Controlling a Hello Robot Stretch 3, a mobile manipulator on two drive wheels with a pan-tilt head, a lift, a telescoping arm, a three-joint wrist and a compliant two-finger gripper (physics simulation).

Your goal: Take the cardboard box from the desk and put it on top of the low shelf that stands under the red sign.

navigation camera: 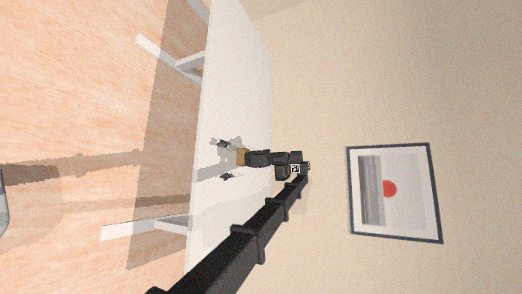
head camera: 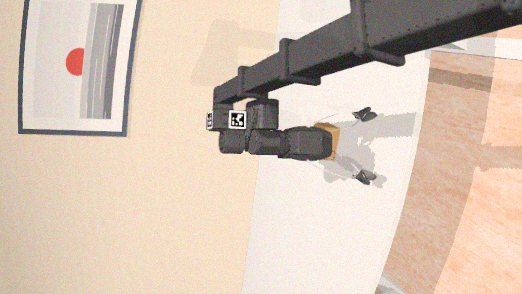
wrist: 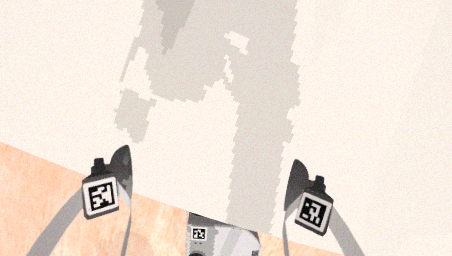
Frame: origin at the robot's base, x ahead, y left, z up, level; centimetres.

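Where they show: gripper, between the fingertips: (navigation camera: 219, 160) (head camera: 375, 146).
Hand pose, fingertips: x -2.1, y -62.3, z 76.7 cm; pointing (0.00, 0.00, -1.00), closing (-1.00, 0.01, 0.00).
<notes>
After its pixels a point has its place.
The cardboard box (head camera: 335, 138) {z 73.1, x -4.6, y -82.7 cm} (navigation camera: 241, 157) {z 75.1, x -3.7, y -82.9 cm} is small and orange-brown and shows on the white desk (head camera: 310, 225) {z 72.1, x 21.5, y -95.6 cm} (navigation camera: 235, 75) {z 72.0, x 41.1, y -89.5 cm} (wrist: 360, 75). The gripper's dark body covers part of it in the head view. My gripper (head camera: 365, 145) {z 76.7, x -2.1, y -62.3 cm} (navigation camera: 225, 160) {z 76.7, x -2.1, y -62.3 cm} (wrist: 210, 170) {z 76.7, x -2.1, y -62.3 cm} is open and empty, its two fingertips wide apart. The fingertips reach past the box toward the desk's front edge, and the box shows near the gripper's body. The box does not show in the wrist view. The low shelf and the red sign do not show.
A framed picture with a red disc (head camera: 75, 62) {z 147.4, x -30.7, y -127.0 cm} (navigation camera: 389, 189) {z 147.6, x -31.3, y -126.8 cm} hangs on the beige wall (head camera: 165, 215) {z 108.3, x 25.7, y -146.4 cm} (navigation camera: 320, 90) {z 109.9, x 37.8, y -150.0 cm} behind the desk. The arm (head camera: 320, 50) {z 111.9, x -9.7, y -31.6 cm} (navigation camera: 240, 250) {z 111.8, x -8.3, y -20.5 cm} reaches across the desk. White desk legs (navigation camera: 155, 50) stand on the wooden floor. The robot's base (wrist: 225, 242) shows beyond the desk edge.
</notes>
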